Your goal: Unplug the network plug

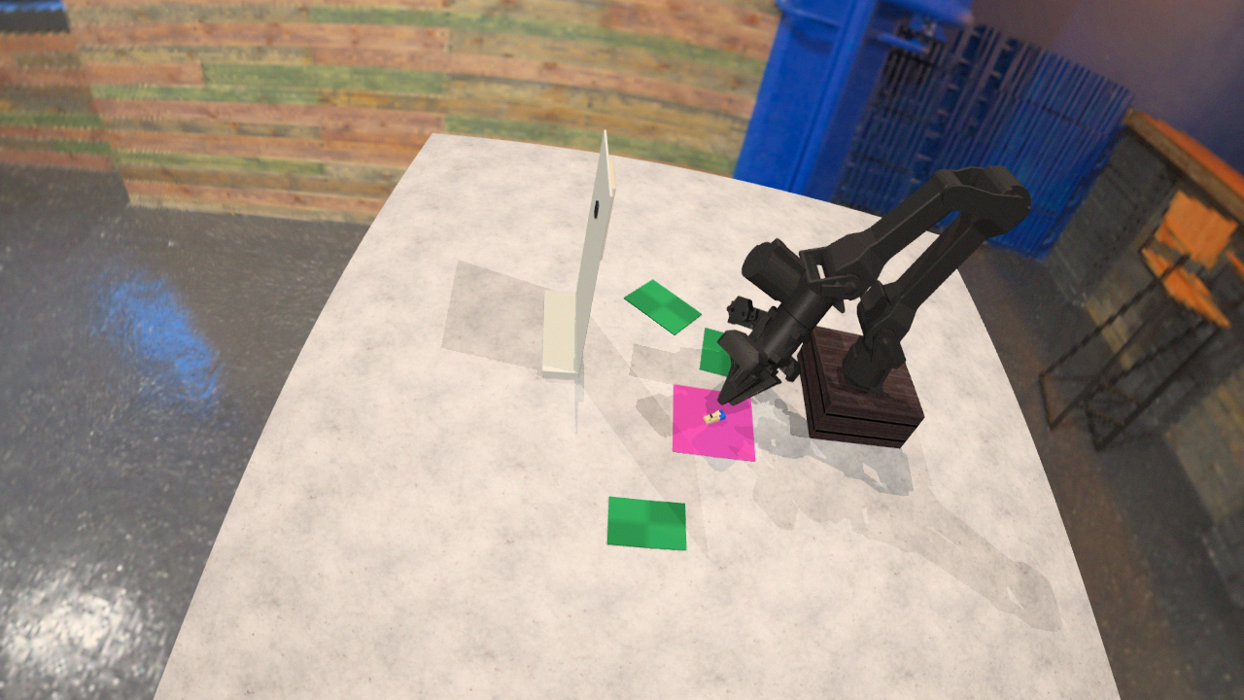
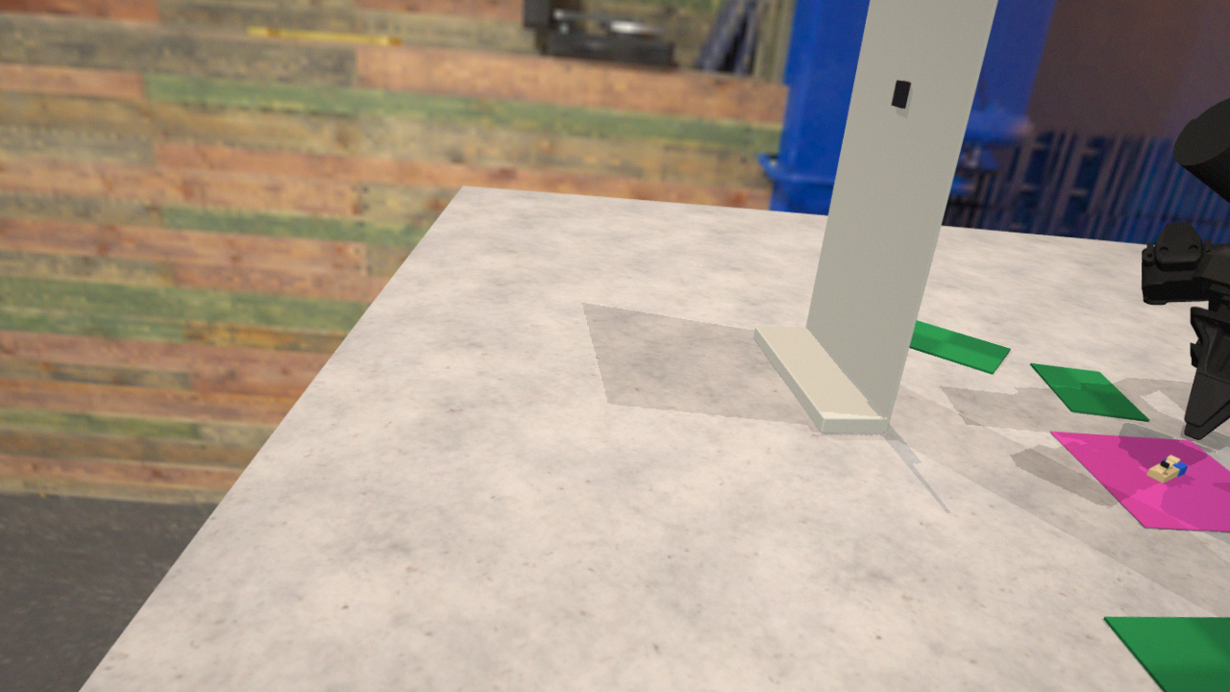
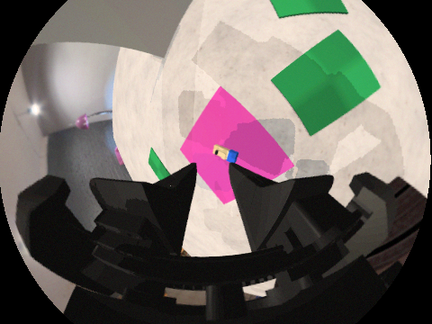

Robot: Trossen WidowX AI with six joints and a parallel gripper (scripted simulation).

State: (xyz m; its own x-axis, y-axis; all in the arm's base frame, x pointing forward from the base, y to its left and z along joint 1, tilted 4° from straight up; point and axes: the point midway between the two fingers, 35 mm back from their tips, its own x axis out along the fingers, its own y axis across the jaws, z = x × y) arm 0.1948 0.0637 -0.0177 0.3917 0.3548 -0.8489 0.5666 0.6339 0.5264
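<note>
The network plug lies 30 mm below my gripper tip and 10 mm ahead of it. Round my gripper tip: upright cream panel: 230 mm ahead, 100 mm to the right, 100 mm above; then magenta marked square: 40 mm below, 10 mm to the left.
</note>
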